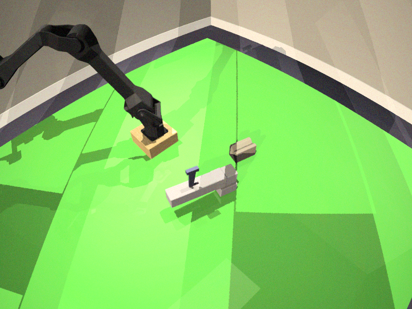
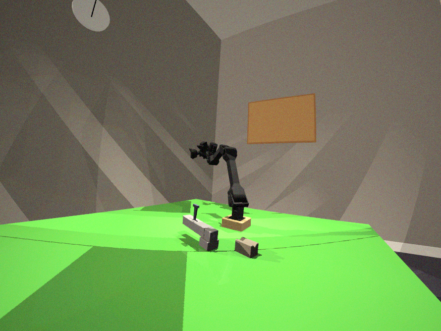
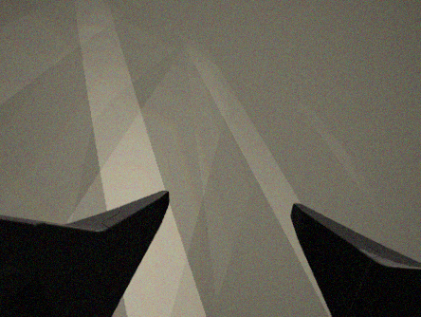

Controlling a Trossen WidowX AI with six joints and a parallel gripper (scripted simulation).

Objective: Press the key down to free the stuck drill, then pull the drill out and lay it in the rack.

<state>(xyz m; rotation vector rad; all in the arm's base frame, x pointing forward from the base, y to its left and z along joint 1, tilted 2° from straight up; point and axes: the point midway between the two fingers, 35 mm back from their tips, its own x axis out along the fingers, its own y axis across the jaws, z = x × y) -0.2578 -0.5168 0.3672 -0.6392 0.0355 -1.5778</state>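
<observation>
Right now the blue key is 50 cm ahead of my gripper tip, 48 cm to the left of it and 34 cm below it. Also, from my gripper tip: drill (51 cm ahead, 52 cm to the left, 39 cm below); rack (48 cm ahead, 69 cm to the left, 42 cm below).
</observation>
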